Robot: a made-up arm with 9 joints.
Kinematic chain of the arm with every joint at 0, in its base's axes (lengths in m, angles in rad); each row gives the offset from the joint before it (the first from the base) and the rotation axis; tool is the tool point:
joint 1: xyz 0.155 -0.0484 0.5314 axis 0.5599 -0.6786 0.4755
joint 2: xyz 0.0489 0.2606 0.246 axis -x
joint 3: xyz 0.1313 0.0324 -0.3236 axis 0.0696 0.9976 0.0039
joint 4: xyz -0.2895 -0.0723 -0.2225 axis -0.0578 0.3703 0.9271
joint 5: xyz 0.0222 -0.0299 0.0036 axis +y
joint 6: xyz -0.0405 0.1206 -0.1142 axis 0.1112 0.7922 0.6
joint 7: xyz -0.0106 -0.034 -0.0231 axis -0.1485 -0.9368 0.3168
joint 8: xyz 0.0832 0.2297 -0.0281 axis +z
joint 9: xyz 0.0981 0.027 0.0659 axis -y
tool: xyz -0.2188 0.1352 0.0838
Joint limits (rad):
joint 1: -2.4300..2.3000
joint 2: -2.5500..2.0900
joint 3: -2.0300..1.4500
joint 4: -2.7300..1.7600
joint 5: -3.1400..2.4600
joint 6: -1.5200..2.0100
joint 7: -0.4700..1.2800
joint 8: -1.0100..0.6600
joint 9: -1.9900..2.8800
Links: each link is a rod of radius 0.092 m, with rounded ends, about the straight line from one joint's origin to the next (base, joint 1, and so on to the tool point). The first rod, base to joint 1, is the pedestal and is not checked.
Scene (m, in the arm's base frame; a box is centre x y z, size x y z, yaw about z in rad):
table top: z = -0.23
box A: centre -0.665 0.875 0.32 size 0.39 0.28 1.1 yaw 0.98
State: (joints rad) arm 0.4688 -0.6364 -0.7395 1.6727 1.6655 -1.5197 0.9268 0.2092 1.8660
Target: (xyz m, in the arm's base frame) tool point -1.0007 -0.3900 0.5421
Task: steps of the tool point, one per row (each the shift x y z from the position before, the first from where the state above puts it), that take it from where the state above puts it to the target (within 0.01 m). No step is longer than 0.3 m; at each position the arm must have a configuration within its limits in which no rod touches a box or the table.
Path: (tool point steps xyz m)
1: -0.2605 0.0068 0.1059
2: -0.2301 -0.1203 0.0342
3: -0.1293 -0.2028 -0.0427
4: 0.0062 -0.2183 -0.0858
5: -0.2240 0.0236 0.0564
6: -0.2237 -0.0853 0.0895
7: -0.1636 -0.1872 0.1079
8: -0.0582 -0.2487 0.1072
9: 0.0624 -0.2495 0.0890

